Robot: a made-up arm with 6 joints.
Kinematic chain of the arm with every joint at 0, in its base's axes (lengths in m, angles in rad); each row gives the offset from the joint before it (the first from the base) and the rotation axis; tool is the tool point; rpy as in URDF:
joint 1: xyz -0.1 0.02 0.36 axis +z
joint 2: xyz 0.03 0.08 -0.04 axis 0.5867 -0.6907 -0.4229
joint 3: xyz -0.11 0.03 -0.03 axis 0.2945 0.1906 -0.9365
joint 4: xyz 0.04 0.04 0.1 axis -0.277 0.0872 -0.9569
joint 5: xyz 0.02 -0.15 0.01 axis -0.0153 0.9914 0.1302
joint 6: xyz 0.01 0 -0.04 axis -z
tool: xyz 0.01 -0.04 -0.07 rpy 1.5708 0 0
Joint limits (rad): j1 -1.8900..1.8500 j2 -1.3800..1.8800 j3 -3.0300..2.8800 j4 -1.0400..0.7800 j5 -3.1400..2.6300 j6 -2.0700..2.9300
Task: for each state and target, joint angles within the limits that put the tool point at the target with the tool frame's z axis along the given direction. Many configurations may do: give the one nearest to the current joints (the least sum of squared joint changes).
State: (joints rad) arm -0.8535 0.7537 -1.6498 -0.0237 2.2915 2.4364
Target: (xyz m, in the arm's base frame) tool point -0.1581 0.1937 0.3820 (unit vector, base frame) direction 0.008 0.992 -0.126
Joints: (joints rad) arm -0.8439 0.9477 -1.5092 0.0923 1.9789 2.5750
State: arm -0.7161 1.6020 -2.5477 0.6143 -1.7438 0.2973
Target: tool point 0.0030 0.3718 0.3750 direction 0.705 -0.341 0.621
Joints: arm -0.7647 1.0892 -3.0120 0.4020 -1.6946 0.9154
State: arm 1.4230 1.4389 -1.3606 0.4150 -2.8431 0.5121
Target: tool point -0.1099 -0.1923 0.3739 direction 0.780 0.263 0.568
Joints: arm 1.8475 1.8299 -1.2601 -0.0303 -3.1400 0.5588
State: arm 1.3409 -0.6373 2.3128 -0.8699 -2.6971 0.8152
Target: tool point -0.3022 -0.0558 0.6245 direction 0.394 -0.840 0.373
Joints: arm 1.1446 -1.1488 2.8771 0.0160 -3.1400 1.6733
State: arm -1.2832 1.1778 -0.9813 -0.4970 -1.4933 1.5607
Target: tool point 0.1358 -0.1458 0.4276 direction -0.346 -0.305 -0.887
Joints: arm -1.8900 0.8820 -0.8893 -1.0295 -0.9444 1.5992
